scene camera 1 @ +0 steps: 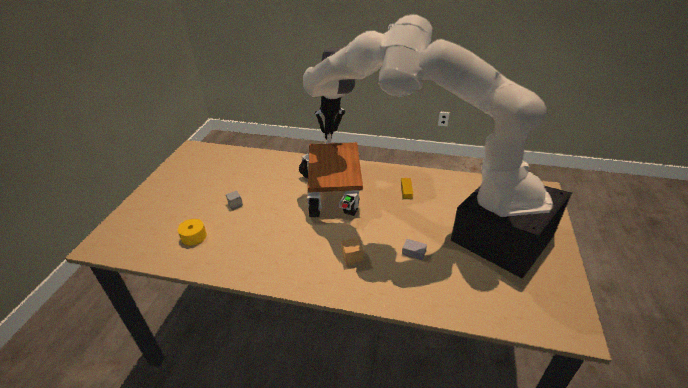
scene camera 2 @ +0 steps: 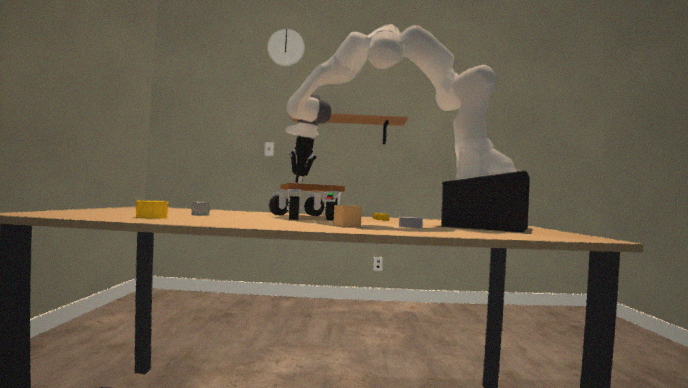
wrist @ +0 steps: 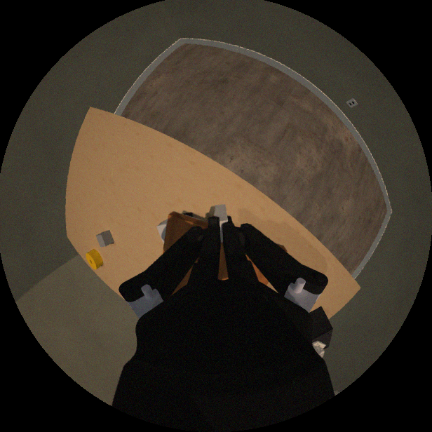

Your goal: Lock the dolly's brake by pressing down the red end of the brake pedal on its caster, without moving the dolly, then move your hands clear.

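Observation:
The dolly (scene camera 1: 335,177) (scene camera 2: 312,187) (wrist: 180,232) has a reddish wooden deck on black-wheeled casters and stands upright on the table. The brake pedal's red end (scene camera 1: 345,205) (scene camera 2: 329,198) and green end (scene camera 1: 348,198) (scene camera 2: 330,194) show on the near right caster in the scene views, below the deck's near edge. The pedal's tilt is too small to judge, and it does not show in the wrist view. My gripper (scene camera 1: 328,137) (scene camera 2: 299,178) (wrist: 220,212) is shut and empty, pointing down near the deck's far edge. Contact with the deck cannot be told.
A tan block (scene camera 1: 353,253) (scene camera 2: 347,216) stands in front of the dolly. A lilac-grey block (scene camera 1: 414,248) (scene camera 2: 410,222) and a yellow bar (scene camera 1: 407,188) (scene camera 2: 381,216) lie to the right. A grey cube (scene camera 1: 234,200) (scene camera 2: 200,208) (wrist: 105,238) and a yellow cylinder (scene camera 1: 192,232) (scene camera 2: 151,209) (wrist: 94,259) are left.

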